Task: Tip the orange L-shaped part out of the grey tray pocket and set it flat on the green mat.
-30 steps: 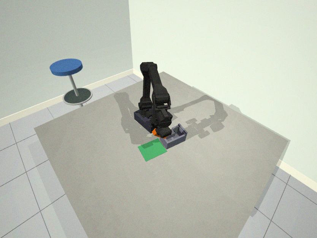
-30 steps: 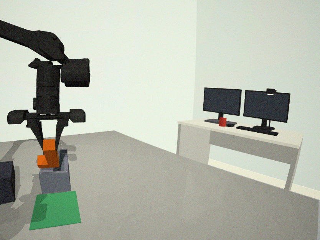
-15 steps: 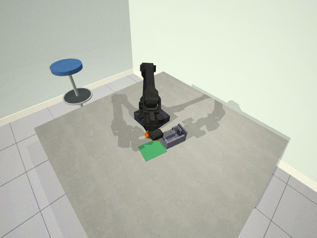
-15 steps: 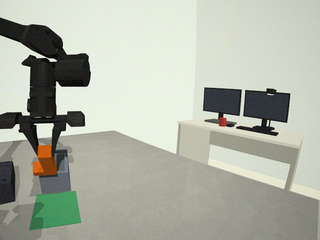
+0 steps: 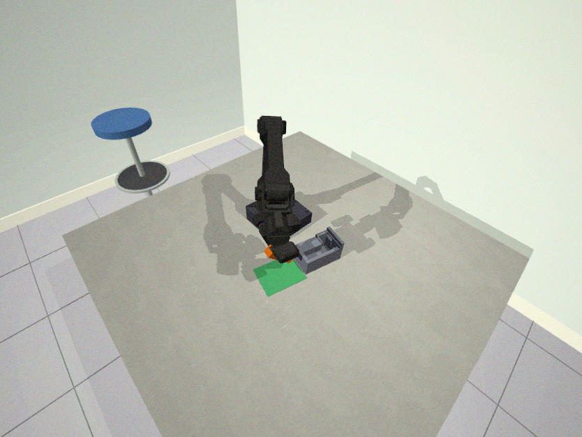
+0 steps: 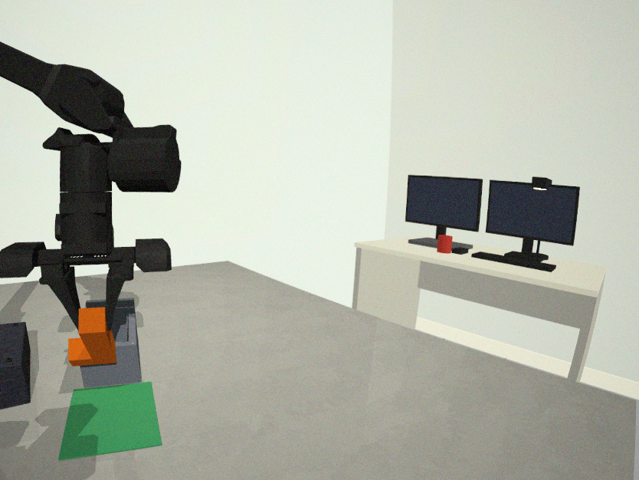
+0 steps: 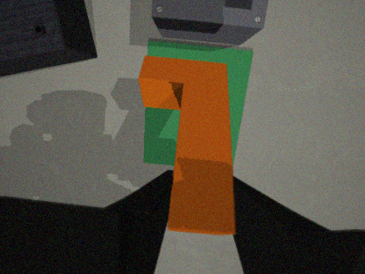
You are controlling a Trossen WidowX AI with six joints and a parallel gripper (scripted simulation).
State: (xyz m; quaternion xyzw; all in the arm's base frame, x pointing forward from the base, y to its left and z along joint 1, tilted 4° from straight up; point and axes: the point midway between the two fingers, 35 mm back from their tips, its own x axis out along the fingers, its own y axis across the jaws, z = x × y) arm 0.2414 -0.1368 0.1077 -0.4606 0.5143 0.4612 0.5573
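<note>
Now: the green mat 150 mm below my gripper tip and 20 mm to the left of it. Also, from my gripper tip: orange l-shaped part: 30 mm to the left, 30 mm below, 10 mm behind.
</note>
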